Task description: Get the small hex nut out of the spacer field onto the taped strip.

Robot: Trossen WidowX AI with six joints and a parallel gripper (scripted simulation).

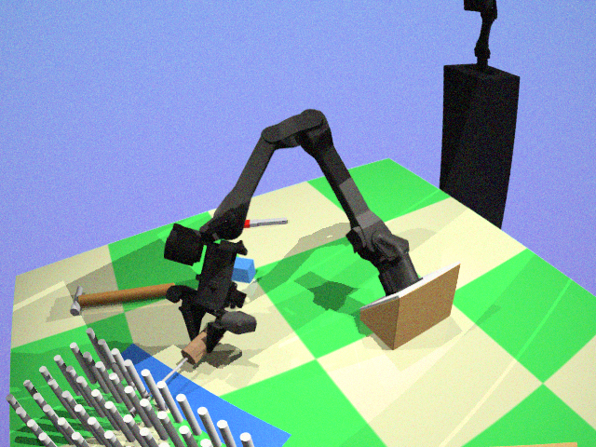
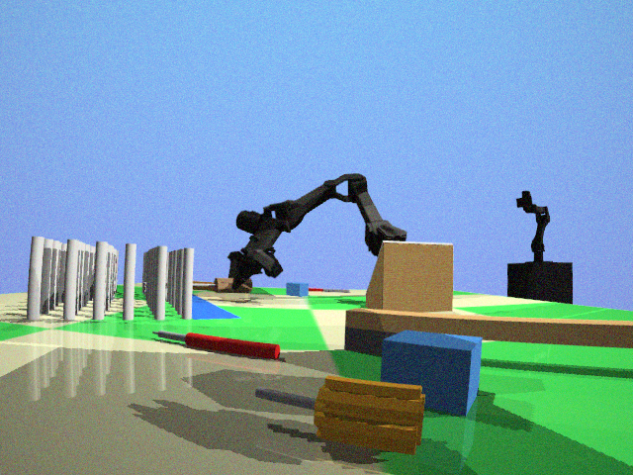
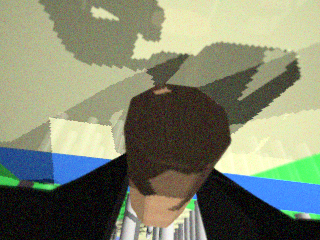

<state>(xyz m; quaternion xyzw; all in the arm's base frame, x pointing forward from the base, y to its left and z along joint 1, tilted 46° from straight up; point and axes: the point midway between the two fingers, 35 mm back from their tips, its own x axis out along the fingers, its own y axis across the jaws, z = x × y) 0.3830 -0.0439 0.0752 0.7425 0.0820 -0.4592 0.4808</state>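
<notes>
Right now the blue taped strip is 60 mm ahead of my gripper tip, 90 mm to the left of it and 30 mm below it. The rest, counted from my gripper tip: wood-handled hook tool: 80 mm ahead, 60 mm to the left; orange-handled tool: 230 mm behind, 590 mm to the left, 10 mm below; red screwdriver: 80 mm behind, 430 mm to the left, 20 mm below.
</notes>
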